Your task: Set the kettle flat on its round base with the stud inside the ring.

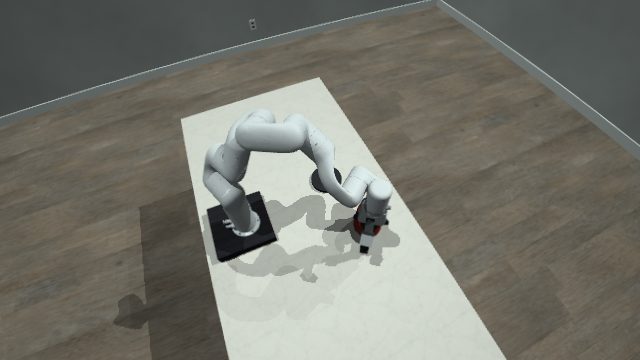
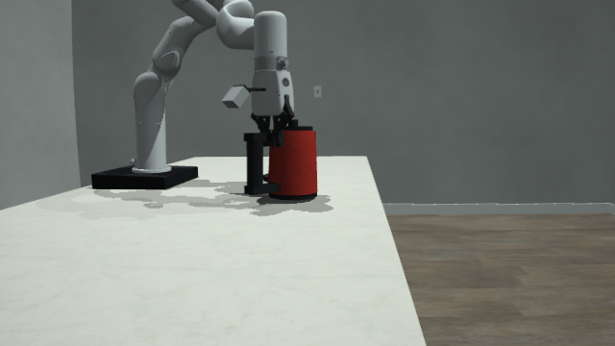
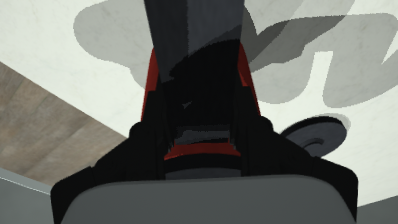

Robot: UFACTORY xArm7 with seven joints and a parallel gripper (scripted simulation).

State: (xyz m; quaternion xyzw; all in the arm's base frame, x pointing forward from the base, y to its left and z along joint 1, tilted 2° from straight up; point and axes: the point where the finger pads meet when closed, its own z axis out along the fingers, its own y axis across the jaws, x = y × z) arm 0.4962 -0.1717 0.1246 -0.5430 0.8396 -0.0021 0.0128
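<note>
Now: hand 50 mm above the red kettle, 30 mm to the right of it and 10 mm short of it. Round my hand: round black base (340 mm to the left, 140 mm below, 100 mm behind).
</note>
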